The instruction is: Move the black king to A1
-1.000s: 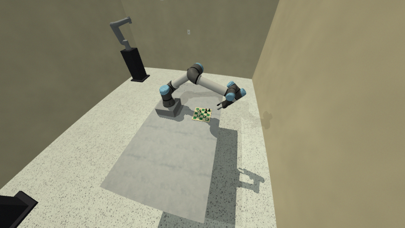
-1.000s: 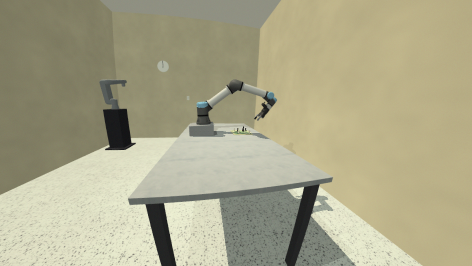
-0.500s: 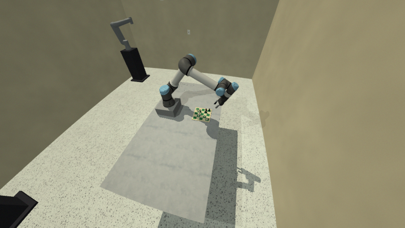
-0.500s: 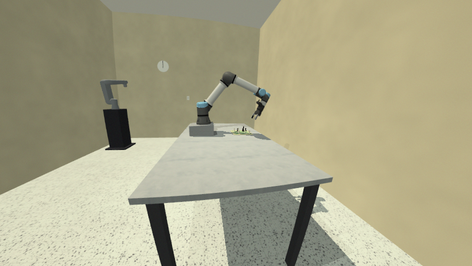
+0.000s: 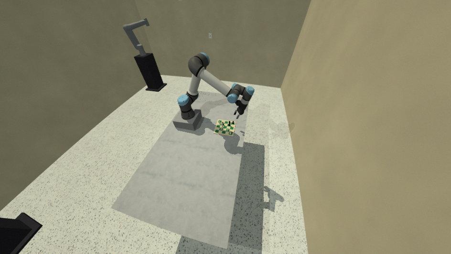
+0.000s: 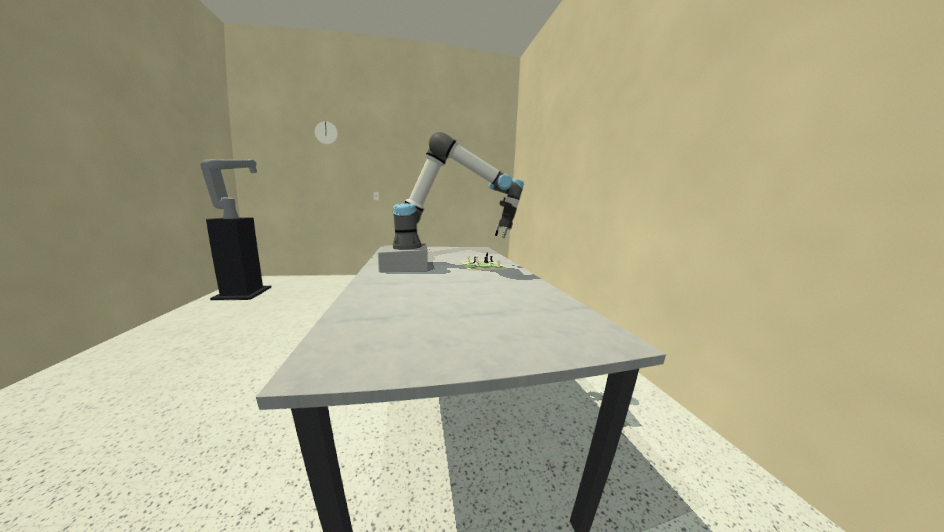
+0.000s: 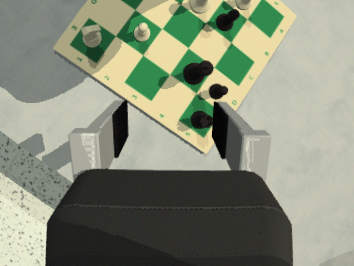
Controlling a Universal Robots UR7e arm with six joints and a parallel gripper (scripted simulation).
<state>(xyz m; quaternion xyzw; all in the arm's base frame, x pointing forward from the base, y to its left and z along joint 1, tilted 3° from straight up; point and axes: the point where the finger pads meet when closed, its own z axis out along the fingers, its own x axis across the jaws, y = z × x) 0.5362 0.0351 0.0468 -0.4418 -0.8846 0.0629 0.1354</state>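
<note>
The black king is 14 cm below my hand, 7 cm behind it and 1 cm to the left of it. The rest, counted from my hand: chessboard: 18 cm below, 11 cm behind, 3 cm to the right; pale piece: 16 cm below, 10 cm to the right, 3 cm behind.
</note>
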